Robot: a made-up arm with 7 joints. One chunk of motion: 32 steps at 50 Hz.
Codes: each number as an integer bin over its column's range. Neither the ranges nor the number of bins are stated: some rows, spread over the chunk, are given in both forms.
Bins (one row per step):
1: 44 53 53 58 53 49 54
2: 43 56 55 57 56 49 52
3: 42 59 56 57 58 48 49
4: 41 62 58 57 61 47 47
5: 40 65 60 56 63 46 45
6: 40 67 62 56 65 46 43
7: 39 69 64 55 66 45 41
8: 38 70 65 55 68 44 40
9: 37 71 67 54 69 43 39
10: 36 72 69 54 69 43 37
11: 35 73 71 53 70 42 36
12: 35 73 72 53 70 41 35
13: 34 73 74 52 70 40 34
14: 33 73 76 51 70 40 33
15: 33 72 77 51 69 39 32
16: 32 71 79 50 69 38 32
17: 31 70 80 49 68 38 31
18: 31 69 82 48 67 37 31
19: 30 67 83 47 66 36 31
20: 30 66 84 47 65 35 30
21: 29 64 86 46 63 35 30
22: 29 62 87 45 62 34 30
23: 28 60 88 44 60 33 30
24: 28 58 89 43 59 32 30
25: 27 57 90 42 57 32 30
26: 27 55 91 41 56 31 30
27: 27 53 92 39 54 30 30
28: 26 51 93 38 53 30 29
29: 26 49 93 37 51 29 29
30: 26 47 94 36 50 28 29
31: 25 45 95 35 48 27 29
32: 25 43 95 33 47 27 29
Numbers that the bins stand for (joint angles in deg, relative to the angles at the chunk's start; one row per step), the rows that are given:
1: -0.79 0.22 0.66 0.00 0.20 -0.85 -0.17
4: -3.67 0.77 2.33 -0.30 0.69 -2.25 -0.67
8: -6.55 1.26 4.66 -0.88 1.12 -4.34 -1.17
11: -9.43 1.44 6.67 -1.47 1.24 -5.74 -1.45
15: -11.35 1.38 8.67 -2.06 1.18 -7.83 -1.73
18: -13.27 1.20 10.34 -2.93 1.06 -9.22 -1.81
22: -15.19 0.77 12.01 -3.81 0.75 -11.32 -1.88
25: -17.11 0.47 13.01 -4.69 0.45 -12.71 -1.88
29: -18.07 -0.02 14.01 -6.16 0.08 -14.80 -1.95
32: -19.03 -0.39 14.68 -7.33 -0.16 -16.20 -1.95
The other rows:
2: -1.75 0.41 1.33 -0.30 0.39 -0.85 -0.31
3: -2.71 0.59 1.66 -0.30 0.51 -1.55 -0.53
5: -4.63 0.96 2.99 -0.59 0.81 -2.95 -0.81
6: -4.63 1.08 3.66 -0.59 0.94 -2.95 -0.95
7: -5.59 1.20 4.33 -0.88 1.00 -3.64 -1.09
9: -7.51 1.32 5.33 -1.18 1.18 -5.04 -1.24
10: -8.47 1.38 6.00 -1.18 1.18 -5.04 -1.38
12: -9.43 1.44 7.00 -1.47 1.24 -6.43 -1.52
13: -10.39 1.44 7.67 -1.76 1.24 -7.13 -1.59
14: -11.35 1.44 8.33 -2.06 1.24 -7.13 -1.66
16: -12.31 1.32 9.34 -2.35 1.18 -8.53 -1.73
17: -13.27 1.26 9.67 -2.64 1.12 -8.53 -1.81
19: -14.23 1.08 10.67 -3.23 1.00 -9.92 -1.81
20: -14.23 1.02 11.00 -3.23 0.94 -10.62 -1.88
21: -15.19 0.89 11.67 -3.52 0.81 -10.62 -1.88
23: -16.15 0.65 12.34 -4.11 0.63 -12.01 -1.88
24: -16.15 0.53 12.67 -4.40 0.57 -12.71 -1.88
26: -17.11 0.35 13.34 -4.99 0.39 -13.41 -1.88
27: -17.11 0.22 13.67 -5.57 0.26 -14.11 -1.88
28: -18.07 0.10 14.01 -5.87 0.20 -14.11 -1.95
30: -18.07 -0.14 14.34 -6.45 0.02 -15.50 -1.95
31: -19.03 -0.26 14.68 -6.75 -0.10 -16.20 -1.95

